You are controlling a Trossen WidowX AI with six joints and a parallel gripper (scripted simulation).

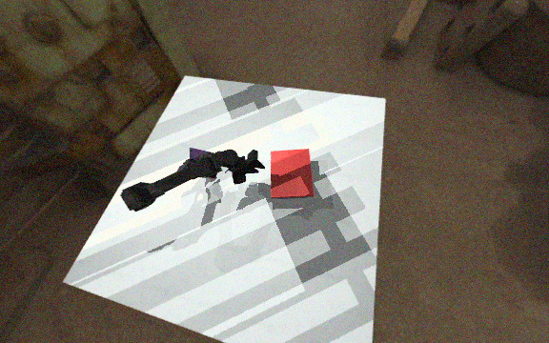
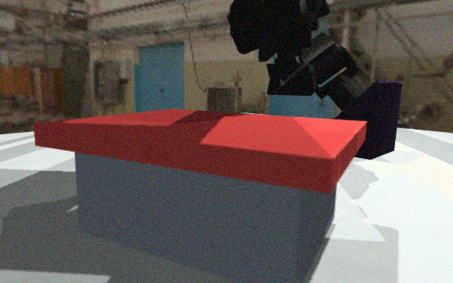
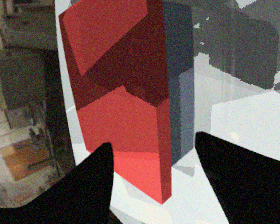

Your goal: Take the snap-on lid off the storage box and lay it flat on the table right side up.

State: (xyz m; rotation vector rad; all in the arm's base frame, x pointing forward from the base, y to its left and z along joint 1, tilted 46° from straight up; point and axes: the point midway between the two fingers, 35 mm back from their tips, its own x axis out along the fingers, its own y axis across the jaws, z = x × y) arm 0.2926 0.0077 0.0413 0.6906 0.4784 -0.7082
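My gripper tip is 13 cm short of the lid, 2 cm to the right of it and 5 cm above it. The rest, counted from my gripper tip: grey-blue storage box (13 cm ahead, 2 cm to the left, 9 cm below).
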